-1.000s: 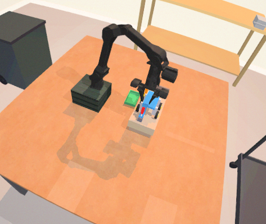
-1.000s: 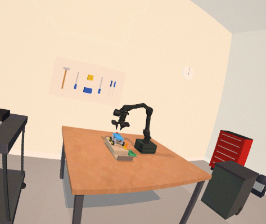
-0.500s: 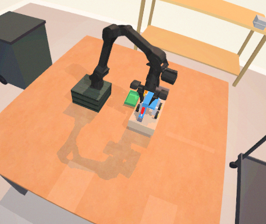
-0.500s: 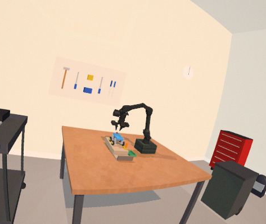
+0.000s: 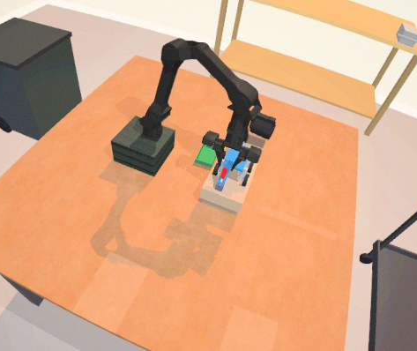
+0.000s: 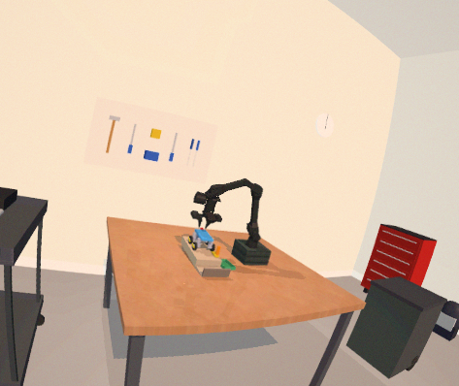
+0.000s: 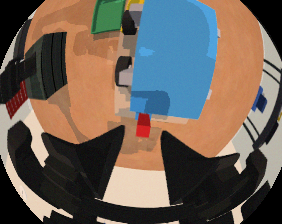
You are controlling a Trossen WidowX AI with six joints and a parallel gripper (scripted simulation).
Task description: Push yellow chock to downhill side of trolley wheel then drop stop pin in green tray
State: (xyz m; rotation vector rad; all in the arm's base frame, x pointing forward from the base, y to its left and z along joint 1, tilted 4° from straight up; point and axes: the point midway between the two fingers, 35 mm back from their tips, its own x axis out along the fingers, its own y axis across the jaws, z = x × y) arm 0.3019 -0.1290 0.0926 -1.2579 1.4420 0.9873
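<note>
The red-headed stop pin is 4 cm below my gripper tip and 1 cm to the right of it. Round my gripper tip: blue trolley 8 cm to the left, 6 cm below, 3 cm ahead; then yellow chock 17 cm to the left, 8 cm below, 1 cm behind; then beige ramp 12 cm below, 8 cm to the left, 3 cm ahead.
</note>
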